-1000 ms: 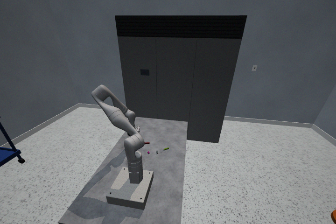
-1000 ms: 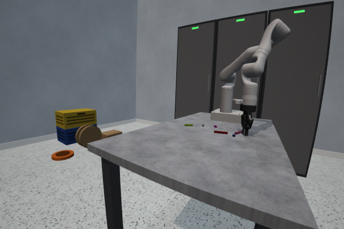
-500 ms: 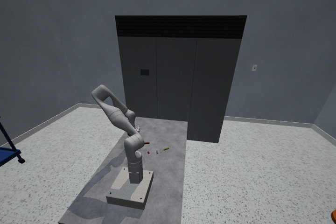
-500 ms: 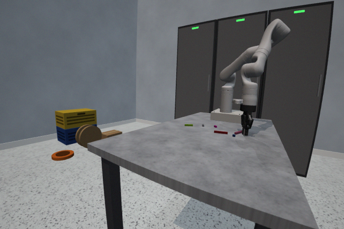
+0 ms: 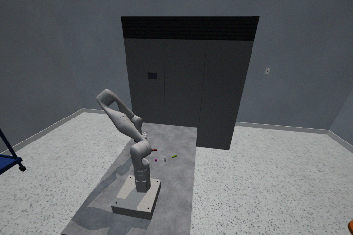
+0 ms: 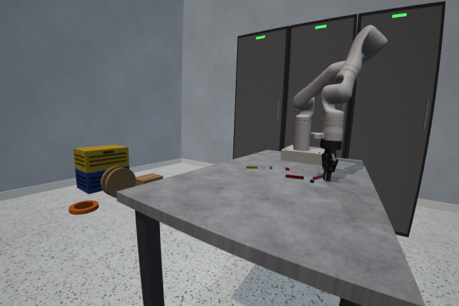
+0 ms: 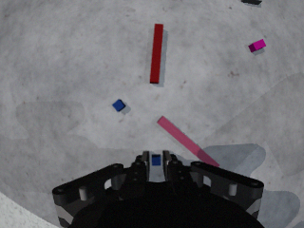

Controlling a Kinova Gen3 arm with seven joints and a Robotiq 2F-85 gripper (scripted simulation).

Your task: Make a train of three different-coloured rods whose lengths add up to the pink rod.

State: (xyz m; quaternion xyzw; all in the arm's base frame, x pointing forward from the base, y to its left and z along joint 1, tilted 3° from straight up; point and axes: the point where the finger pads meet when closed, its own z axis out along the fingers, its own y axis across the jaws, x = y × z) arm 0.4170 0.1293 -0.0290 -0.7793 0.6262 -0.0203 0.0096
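The pink rod is 3 cm behind my hand, 2 cm to the right of it and 1 cm below it. Also, from my hand: magenta rod (17 cm to the right, 10 cm behind, 1 cm below); red rod (12 cm to the right, 2 cm ahead, 1 cm below); grey rod (24 cm to the right, 10 cm behind, 1 cm below).
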